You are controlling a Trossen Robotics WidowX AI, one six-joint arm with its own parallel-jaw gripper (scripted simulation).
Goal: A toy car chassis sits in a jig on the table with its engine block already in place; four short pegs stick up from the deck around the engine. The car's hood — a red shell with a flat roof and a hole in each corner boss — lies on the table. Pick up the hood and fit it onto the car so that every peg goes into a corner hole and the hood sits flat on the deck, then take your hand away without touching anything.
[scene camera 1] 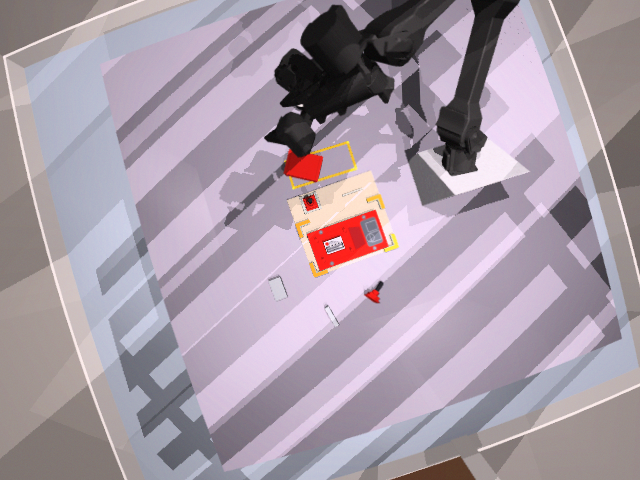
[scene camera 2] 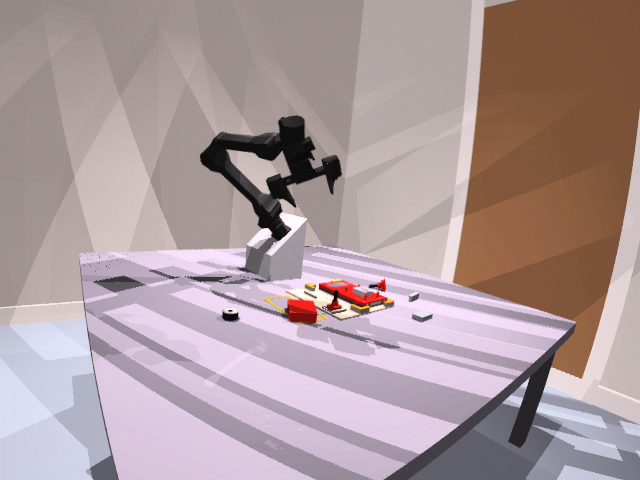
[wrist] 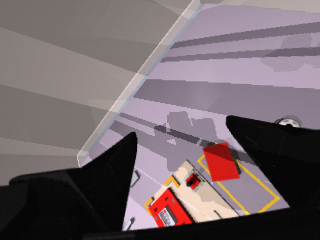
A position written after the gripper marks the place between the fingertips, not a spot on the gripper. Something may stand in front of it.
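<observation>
There's a red hood [scene camera 1: 308, 167] in the scene, and you get the hood in the wrist view as well [wrist: 219, 159]. There's also a jig [scene camera 1: 357, 195], and the jig is visible in scene camera 2 [scene camera 2: 310, 292] and in the wrist view [wrist: 203, 203]. As for the gripper [scene camera 1: 273, 121], it's open and holds nothing. Scene camera 2 shows the gripper too [scene camera 2: 314, 199], and so does the wrist view [wrist: 180, 128].
</observation>
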